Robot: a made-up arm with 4 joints.
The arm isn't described. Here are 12 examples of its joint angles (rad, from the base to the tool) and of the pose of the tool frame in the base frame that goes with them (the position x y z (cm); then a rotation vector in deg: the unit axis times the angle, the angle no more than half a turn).
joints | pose
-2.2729 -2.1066 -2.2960 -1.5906 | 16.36 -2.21 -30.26 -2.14 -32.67 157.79
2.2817 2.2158 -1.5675 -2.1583 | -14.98 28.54 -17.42 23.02 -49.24 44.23
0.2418 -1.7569 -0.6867 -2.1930 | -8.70 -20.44 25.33 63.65 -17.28 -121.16
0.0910 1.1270 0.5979 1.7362 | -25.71 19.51 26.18 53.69 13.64 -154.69
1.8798 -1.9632 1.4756 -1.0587 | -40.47 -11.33 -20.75 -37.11 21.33 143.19
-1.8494 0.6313 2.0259 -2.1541 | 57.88 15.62 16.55 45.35 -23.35 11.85
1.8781 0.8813 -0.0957 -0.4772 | -21.02 7.72 -17.02 18.55 -102.44 -19.70
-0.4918 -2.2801 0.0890 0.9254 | 19.47 -0.83 24.09 18.95 29.19 76.25
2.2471 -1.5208 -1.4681 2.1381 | -36.19 -24.65 -18.93 -42.67 141.15 -8.76
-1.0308 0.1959 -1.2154 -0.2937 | 17.13 -9.07 37.01 -60.28 68.41 40.16
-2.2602 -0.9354 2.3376 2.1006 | 50.47 -13.58 3.70 22.28 -88.03 17.38
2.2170 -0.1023 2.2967 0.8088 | -17.19 9.80 -36.32 67.31 -22.61 91.59
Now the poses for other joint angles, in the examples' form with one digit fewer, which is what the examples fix.
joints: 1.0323 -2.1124 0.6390 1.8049
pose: -17.2 -15.2 22.4 -20.3 -24.4 7.9
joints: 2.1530 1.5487 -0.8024 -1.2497
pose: -11.3 14.8 -18.5 11.1 -76.9 -15.4
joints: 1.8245 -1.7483 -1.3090 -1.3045
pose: -23.9 -9.5 2.4 169.3 18.8 -2.6
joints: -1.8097 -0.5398 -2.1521 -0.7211
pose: 38.1 -16.7 4.1 -52.2 57.0 140.0
